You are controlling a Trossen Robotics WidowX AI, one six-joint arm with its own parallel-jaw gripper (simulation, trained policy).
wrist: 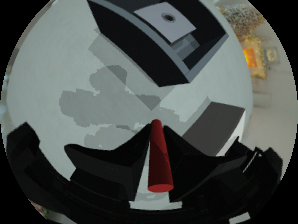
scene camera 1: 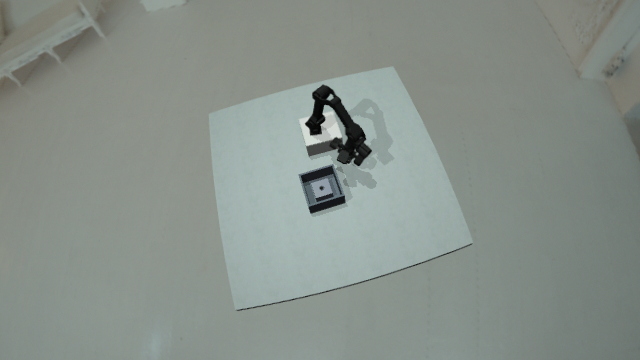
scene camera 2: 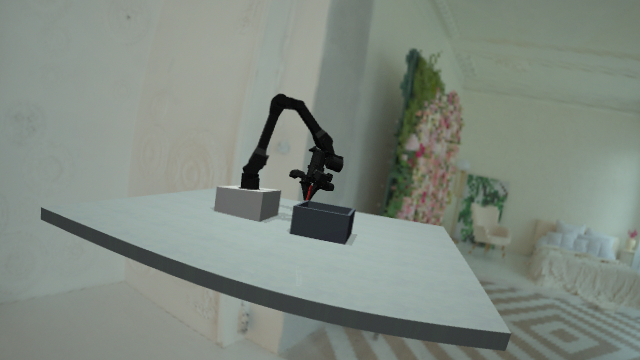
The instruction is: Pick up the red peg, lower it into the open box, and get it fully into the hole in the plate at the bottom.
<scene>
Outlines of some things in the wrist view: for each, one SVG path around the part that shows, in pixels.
My gripper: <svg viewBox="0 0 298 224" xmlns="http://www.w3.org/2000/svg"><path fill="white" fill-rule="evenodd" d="M5 147L13 175L28 200L45 209L64 214L76 224L229 224L231 217L241 216L242 213L249 213L250 218L237 224L249 224L277 190L283 171L281 156L269 147L263 151L261 159L258 157L258 165L255 165L245 177L239 169L239 165L246 160L243 153L222 157L204 155L182 139L182 136L178 136L172 128L164 125L164 139L174 189L169 190L169 201L182 201L180 209L145 210L130 208L129 201L134 202L148 153L152 124L146 124L136 136L113 151L86 148L77 144L64 145L65 153L76 167L76 171L69 177L71 181L64 179L63 175L52 167L52 163L45 159L44 153L39 149L40 139L27 121L19 128L15 128L15 131L7 133Z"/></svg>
A red peg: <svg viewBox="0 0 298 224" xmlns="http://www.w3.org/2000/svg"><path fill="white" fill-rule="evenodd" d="M156 119L150 123L152 124L152 133L150 133L149 192L162 193L174 189L172 172L170 172L168 148L166 148L164 139L164 128L162 128L161 121Z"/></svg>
A plate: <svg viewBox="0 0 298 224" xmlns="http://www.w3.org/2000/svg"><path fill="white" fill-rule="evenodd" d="M133 11L133 16L141 19L146 26L156 31L156 34L161 36L170 47L173 47L178 41L190 35L190 32L197 30L185 18L185 15L182 15L181 12L178 12L169 3L157 3L154 6Z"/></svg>
</scene>
